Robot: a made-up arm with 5 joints.
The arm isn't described. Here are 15 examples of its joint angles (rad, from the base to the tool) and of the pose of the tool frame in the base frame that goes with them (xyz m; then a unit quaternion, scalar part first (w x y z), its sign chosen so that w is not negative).
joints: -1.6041 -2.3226 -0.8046 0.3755 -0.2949
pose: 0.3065 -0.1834 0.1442 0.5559 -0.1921 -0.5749 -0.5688
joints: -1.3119 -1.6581 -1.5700 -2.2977 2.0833
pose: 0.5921 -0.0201 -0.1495 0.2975 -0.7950 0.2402 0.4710
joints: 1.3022 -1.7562 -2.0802 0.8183 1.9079
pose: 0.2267 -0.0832 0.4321 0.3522 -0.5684 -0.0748 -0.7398
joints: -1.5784 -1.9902 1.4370 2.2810 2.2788
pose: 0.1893 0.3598 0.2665 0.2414 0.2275 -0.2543 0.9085
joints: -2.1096 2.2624 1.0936 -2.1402 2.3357
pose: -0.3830 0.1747 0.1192 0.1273 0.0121 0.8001 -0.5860
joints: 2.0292 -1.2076 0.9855 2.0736 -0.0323
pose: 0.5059 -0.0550 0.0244 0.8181 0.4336 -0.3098 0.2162
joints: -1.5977 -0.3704 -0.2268 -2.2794 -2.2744
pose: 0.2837 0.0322 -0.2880 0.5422 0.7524 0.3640 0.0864
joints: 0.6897 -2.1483 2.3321 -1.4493 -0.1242
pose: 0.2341 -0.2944 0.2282 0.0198 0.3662 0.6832 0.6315
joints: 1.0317 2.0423 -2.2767 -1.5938 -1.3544
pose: -0.0569 -0.1761 0.0682 0.4655 -0.4576 -0.6813 0.3313
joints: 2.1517 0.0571 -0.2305 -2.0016 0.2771
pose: 0.0352 -0.0611 0.5379 0.2456 0.4881 0.7918 -0.2729
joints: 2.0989 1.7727 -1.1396 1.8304 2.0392
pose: 0.0239 0.1987 0.1715 0.3194 -0.8295 -0.3248 0.3230
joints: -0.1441 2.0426 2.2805 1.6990 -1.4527
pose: -0.1352 -0.0994 0.4070 0.6577 -0.4294 0.5719 -0.2367
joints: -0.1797 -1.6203 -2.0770 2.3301 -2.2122
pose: 0.3992 0.1938 0.0105 0.0434 -0.5186 0.6315 0.5748
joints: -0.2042 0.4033 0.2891 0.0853 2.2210
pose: -0.0228 0.1905 -0.0273 0.5302 -0.2597 0.8058 0.0449
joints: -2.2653 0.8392 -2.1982 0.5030 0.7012
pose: -0.2312 0.1667 0.0242 0.2008 0.1300 -0.5957 0.7667
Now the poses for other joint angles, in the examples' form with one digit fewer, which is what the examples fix.
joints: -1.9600 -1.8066 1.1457 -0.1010 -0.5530
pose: 0.241 0.200 0.214 0.275 0.631 0.720 -0.090
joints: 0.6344 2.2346 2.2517 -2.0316 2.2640
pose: -0.294 -0.337 0.228 0.330 -0.192 -0.341 -0.859
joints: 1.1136 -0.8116 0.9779 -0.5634 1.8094
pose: 0.398 0.191 0.253 0.455 0.760 0.418 -0.201
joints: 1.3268 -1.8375 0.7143 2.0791 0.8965
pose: 0.245 -0.087 -0.168 0.825 0.213 0.435 0.291
